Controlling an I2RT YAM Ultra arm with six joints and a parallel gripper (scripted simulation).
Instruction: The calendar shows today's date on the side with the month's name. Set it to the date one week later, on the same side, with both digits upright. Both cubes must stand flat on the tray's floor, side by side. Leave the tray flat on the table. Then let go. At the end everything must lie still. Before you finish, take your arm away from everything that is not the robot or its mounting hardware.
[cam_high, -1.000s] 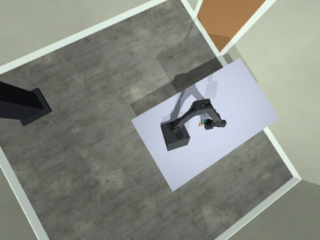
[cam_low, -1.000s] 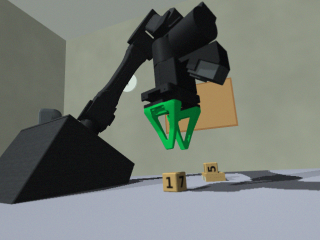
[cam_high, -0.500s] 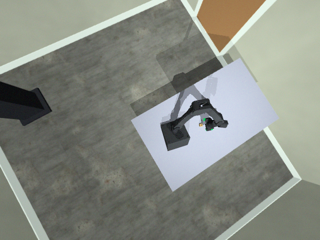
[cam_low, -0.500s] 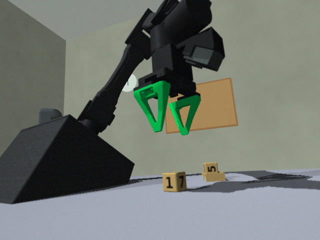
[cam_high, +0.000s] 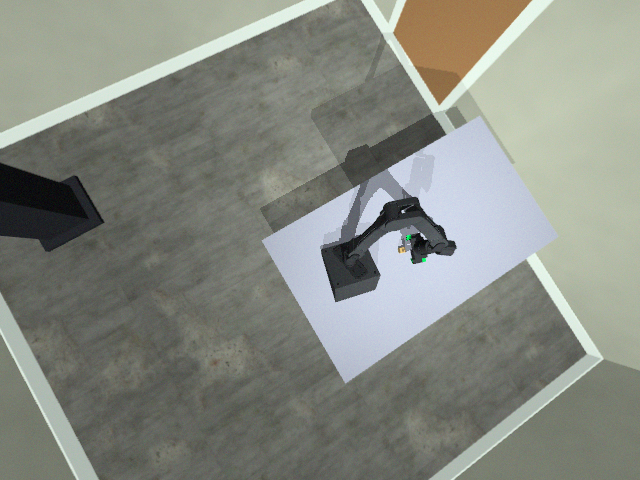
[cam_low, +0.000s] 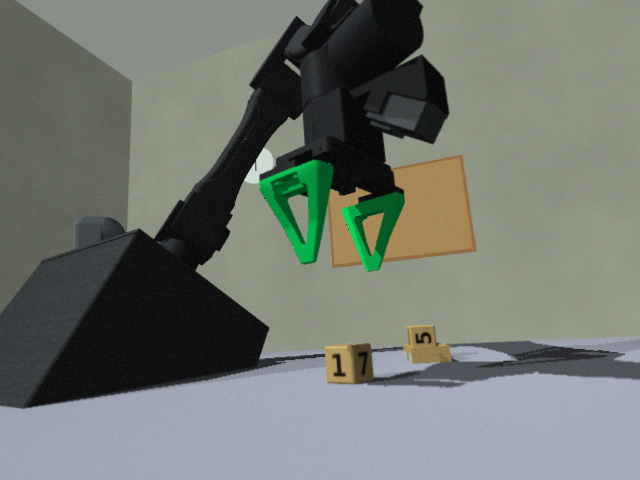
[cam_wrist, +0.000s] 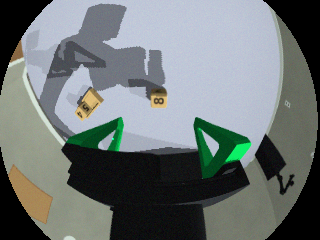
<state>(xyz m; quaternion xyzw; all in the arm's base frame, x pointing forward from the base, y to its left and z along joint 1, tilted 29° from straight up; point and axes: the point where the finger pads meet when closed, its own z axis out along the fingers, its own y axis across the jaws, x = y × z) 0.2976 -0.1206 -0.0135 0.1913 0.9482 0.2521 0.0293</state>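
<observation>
The wooden cube is 90 mm below my hand. Also, from my hand: wooden tray (50 mm ahead, 160 mm to the left, 100 mm below).
</observation>
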